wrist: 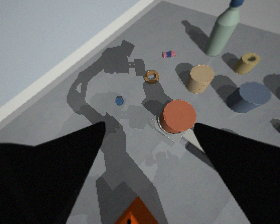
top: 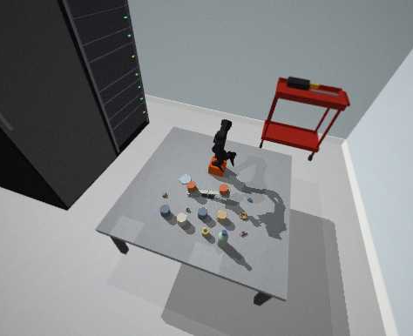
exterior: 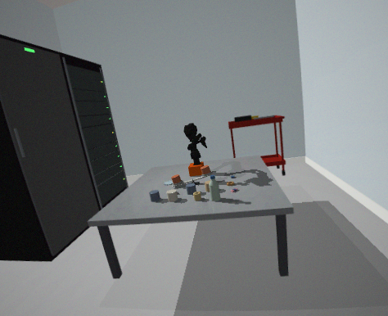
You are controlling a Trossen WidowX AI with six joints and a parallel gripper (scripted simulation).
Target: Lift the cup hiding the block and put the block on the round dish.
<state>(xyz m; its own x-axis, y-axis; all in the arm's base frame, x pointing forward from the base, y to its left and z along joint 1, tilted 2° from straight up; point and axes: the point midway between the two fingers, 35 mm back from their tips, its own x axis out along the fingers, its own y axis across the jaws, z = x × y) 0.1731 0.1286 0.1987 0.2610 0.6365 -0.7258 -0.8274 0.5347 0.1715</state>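
Now: gripper tip 24 cm to the left of the orange cup, 20 cm above it and 16 cm short of it. Also, from my gripper tip: pale blue round dish: 34 cm to the right, 26 cm below, 8 cm ahead; grey block: 22 cm to the right, 22 cm below, 15 cm ahead; tan cup: 24 cm ahead, 23 cm below, 8 cm to the left.
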